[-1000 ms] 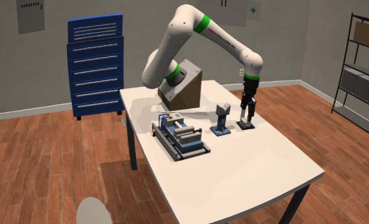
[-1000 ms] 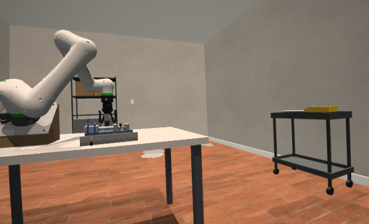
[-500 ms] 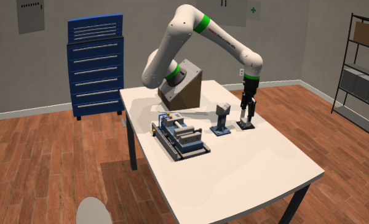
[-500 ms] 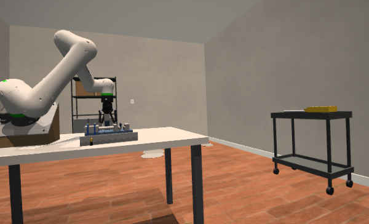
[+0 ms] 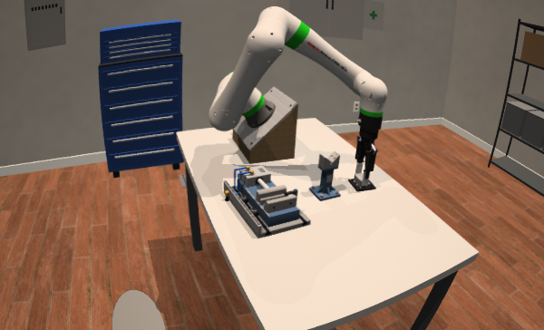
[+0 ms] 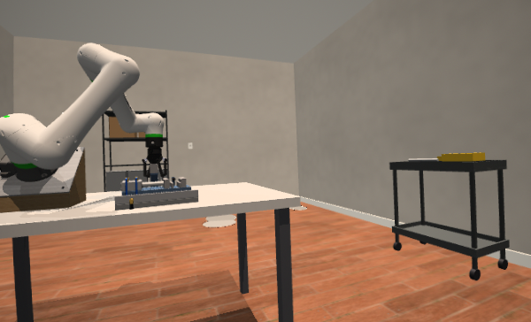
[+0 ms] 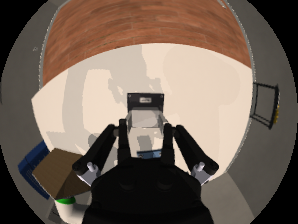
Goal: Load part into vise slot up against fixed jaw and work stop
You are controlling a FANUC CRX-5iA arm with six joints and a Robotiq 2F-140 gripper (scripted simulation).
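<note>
My hand is 3 cm above the part. The rest, counted from my hand: dark infeed plate (4 cm below, 1 cm to the left).
</note>
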